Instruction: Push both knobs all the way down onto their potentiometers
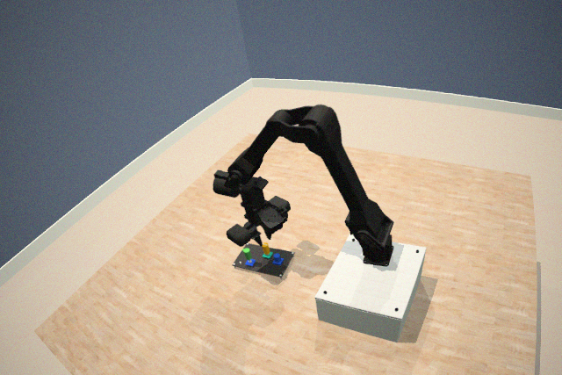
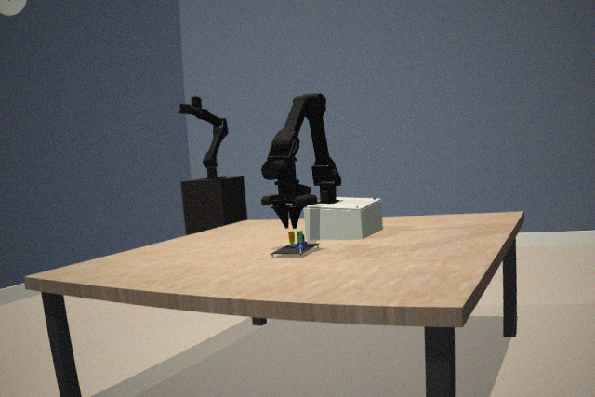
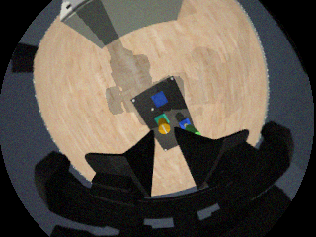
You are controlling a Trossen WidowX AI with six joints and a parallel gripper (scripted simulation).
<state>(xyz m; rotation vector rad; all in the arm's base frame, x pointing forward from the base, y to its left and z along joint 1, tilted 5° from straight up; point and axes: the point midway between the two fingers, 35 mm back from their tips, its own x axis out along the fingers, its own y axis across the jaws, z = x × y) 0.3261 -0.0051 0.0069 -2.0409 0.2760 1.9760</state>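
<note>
Right now my gripper tip is 20 mm above the orange knob. Round my gripper tip: green knob (40 mm to the left, 40 mm ahead, 20 mm below).
</note>
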